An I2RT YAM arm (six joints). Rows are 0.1 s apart.
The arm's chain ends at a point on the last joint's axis. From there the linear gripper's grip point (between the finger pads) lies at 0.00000 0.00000 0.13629 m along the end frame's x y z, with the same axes.
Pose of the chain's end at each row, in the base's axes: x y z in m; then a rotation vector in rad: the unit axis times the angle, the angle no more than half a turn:
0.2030, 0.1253, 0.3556, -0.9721, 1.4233, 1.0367
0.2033, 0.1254, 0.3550, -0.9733, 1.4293, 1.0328
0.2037, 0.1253, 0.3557, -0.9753, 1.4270, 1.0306
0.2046, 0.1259, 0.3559, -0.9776, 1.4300, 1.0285
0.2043, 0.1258, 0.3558, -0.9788, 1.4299, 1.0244
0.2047, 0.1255, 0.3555, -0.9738, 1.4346, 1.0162
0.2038, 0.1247, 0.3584, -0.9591, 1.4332, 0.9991
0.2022, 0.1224, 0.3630, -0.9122, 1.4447, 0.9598
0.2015, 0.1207, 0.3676, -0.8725, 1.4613, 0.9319
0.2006, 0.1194, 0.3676, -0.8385, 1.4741, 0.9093
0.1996, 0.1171, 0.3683, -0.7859, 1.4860, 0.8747
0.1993, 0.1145, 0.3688, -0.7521, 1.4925, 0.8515
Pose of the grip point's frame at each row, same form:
0.2418, 0.2558, 0.3491, -0.9721, 1.4233, 1.0367
0.2424, 0.2558, 0.3477, -0.9733, 1.4293, 1.0328
0.2428, 0.2557, 0.3485, -0.9753, 1.4270, 1.0306
0.2437, 0.2562, 0.3482, -0.9776, 1.4300, 1.0285
0.2436, 0.2560, 0.3479, -0.9788, 1.4299, 1.0244
0.2452, 0.2554, 0.3472, -0.9738, 1.4346, 1.0162
0.2468, 0.2538, 0.3508, -0.9591, 1.4332, 0.9991
0.2523, 0.2490, 0.3564, -0.9122, 1.4447, 0.9598
0.2571, 0.2449, 0.3612, -0.8725, 1.4613, 0.9319
0.2608, 0.2415, 0.3614, -0.8385, 1.4741, 0.9093
0.2665, 0.2357, 0.3632, -0.7859, 1.4860, 0.8747
0.2705, 0.2306, 0.3644, -0.7521, 1.4925, 0.8515

